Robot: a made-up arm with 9 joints. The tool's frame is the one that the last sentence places.
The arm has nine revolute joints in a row. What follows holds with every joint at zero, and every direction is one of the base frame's.
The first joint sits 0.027 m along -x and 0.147 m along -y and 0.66 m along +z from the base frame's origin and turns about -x.
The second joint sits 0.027 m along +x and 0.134 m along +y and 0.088 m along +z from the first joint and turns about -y.
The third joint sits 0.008 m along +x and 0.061 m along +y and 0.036 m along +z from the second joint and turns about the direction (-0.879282, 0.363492, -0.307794).
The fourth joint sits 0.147 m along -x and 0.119 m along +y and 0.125 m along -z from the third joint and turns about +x.
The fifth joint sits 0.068 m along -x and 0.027 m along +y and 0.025 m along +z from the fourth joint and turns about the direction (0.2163, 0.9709, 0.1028).
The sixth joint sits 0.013 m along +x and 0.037 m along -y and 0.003 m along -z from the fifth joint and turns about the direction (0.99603, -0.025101, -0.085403).
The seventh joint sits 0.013 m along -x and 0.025 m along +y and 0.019 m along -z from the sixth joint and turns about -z.
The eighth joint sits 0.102 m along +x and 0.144 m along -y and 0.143 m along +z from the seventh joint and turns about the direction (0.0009, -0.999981, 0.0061).
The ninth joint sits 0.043 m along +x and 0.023 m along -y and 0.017 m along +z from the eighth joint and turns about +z.
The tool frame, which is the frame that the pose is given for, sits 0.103 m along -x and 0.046 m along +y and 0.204 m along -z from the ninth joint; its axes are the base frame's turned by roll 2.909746, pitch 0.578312 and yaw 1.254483 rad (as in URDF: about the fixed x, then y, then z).
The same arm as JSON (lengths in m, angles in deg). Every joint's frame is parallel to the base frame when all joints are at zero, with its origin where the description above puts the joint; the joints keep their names.
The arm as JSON. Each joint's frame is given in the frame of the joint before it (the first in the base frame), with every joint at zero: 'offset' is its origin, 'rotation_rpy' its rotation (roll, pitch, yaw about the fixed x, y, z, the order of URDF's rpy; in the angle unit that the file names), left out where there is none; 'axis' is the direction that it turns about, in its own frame. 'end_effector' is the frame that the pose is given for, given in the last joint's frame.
{
  "length_unit": "m",
  "angle_unit": "deg",
  "chain": [
    {
      "id": "joint 1",
      "offset": [
        -0.027,
        -0.147,
        0.66
      ],
      "axis": "-x"
    },
    {
      "id": "joint 2",
      "offset": [
        0.027,
        0.134,
        0.088
      ],
      "axis": "-y"
    },
    {
      "id": "joint 3",
      "offset": [
        0.008,
        0.061,
        0.036
      ],
      "axis": [
        -0.879282,
        0.363492,
        -0.307794
      ]
    },
    {
      "id": "joint 4",
      "offset": [
        -0.147,
        0.119,
        -0.125
      ],
      "axis": "+x"
    },
    {
      "id": "joint 5",
      "offset": [
        -0.068,
        0.027,
        0.025
      ],
      "axis": [
        0.2163,
        0.9709,
        0.1028
      ]
    },
    {
      "id": "joint 6",
      "offset": [
        0.013,
        -0.037,
        -0.003
      ],
      "axis": [
        0.99603,
        -0.025101,
        -0.085403
      ]
    },
    {
      "id": "joint 7",
      "offset": [
        -0.013,
        0.025,
        -0.019
      ],
      "axis": "-z"
    },
    {
      "id": "joint 8",
      "offset": [
        0.102,
        -0.144,
        0.143
      ],
      "axis": [
        0.0009,
        -0.999981,
        0.0061
      ]
    },
    {
      "id": "joint 9",
      "offset": [
        0.043,
        -0.023,
        0.017
      ],
      "axis": "+z"
    }
  ],
  "end_effector": {
    "offset": [
      -0.103,
      0.046,
      -0.204
    ],
    "rotation_rpy": [
      166.72,
      33.13,
      71.88
    ]
  }
}

